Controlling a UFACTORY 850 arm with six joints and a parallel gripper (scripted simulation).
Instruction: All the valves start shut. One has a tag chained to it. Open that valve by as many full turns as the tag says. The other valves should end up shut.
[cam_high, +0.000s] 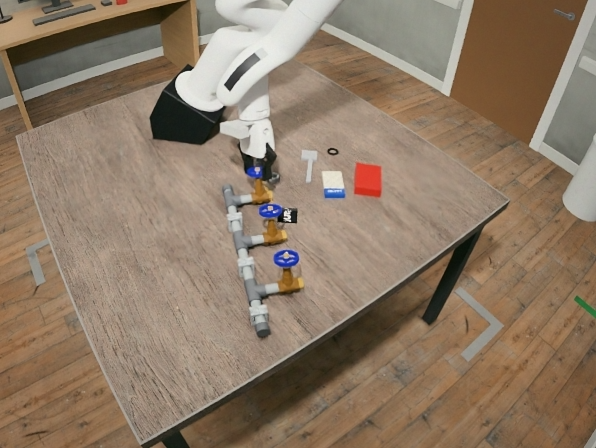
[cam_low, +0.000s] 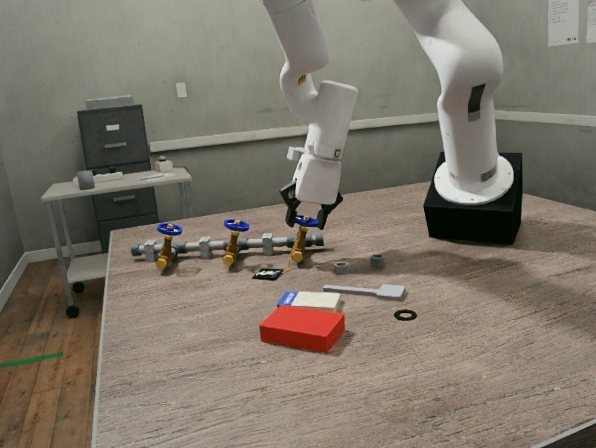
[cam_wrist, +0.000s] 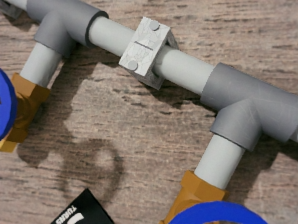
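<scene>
The grey hex nut is 9 cm to the left of my hand, 9 cm below it and 5 cm behind it. Round my hand: grey cap: 13 cm behind, 10 cm below, 9 cm to the left; grey t-shaped tool: 23 cm to the left, 10 cm below, 5 cm behind; black tag: 10 cm below, 10 cm ahead, 4 cm to the left.
</scene>
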